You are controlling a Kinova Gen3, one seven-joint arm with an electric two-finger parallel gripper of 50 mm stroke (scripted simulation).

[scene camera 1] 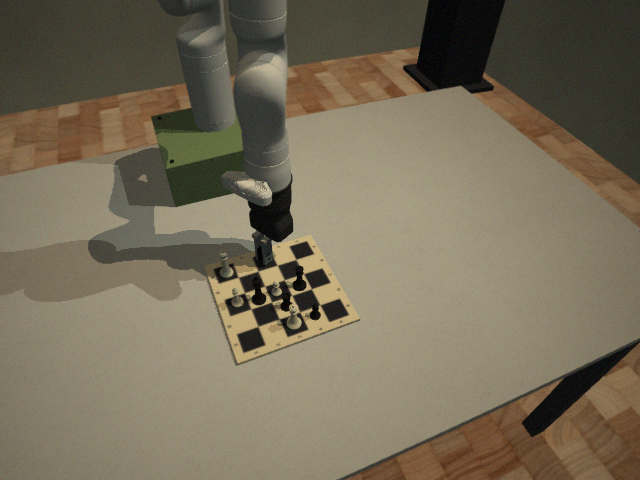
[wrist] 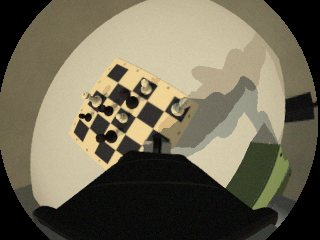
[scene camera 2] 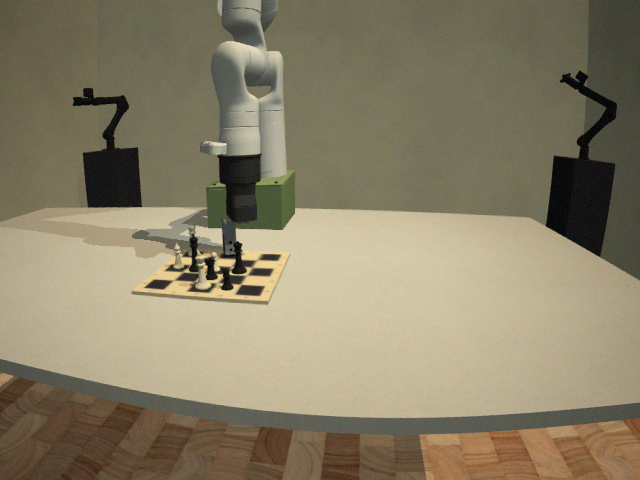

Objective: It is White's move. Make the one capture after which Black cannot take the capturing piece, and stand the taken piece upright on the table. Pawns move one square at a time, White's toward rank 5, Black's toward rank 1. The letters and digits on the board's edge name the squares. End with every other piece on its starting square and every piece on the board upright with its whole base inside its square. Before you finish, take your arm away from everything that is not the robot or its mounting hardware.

Path:
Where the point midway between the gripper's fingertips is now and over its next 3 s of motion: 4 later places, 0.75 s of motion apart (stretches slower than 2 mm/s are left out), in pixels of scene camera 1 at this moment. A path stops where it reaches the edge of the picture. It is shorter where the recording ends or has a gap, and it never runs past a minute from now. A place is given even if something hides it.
My gripper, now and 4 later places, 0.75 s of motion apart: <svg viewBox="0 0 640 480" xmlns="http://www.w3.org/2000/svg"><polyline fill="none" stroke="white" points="264,259 264,256 264,243 261,225 260,221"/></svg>

